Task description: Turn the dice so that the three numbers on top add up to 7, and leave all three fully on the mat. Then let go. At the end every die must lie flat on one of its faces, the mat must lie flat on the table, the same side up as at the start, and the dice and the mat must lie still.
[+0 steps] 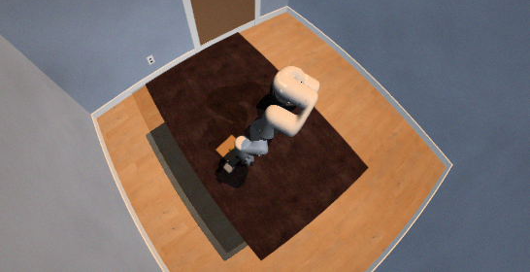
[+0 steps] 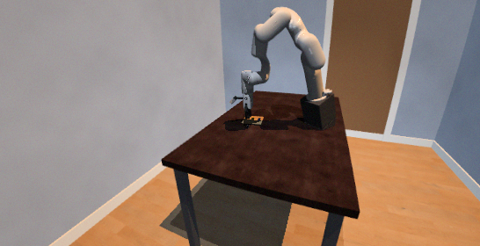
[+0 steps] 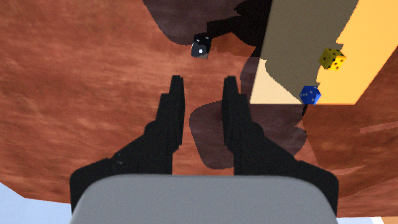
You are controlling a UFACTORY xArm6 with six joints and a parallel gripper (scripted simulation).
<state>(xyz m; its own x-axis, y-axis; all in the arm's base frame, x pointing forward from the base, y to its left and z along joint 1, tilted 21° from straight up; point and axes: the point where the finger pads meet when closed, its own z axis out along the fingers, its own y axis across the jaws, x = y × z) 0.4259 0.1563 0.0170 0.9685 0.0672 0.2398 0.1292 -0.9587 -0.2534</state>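
The black die lies 80 mm below my hand. Round my hand: mat (10 mm ahead, 130 mm to the right, 90 mm below); then blue die (40 mm behind, 130 mm to the right, 80 mm below); then yellow die (10 mm ahead, 130 mm to the right, 80 mm below).
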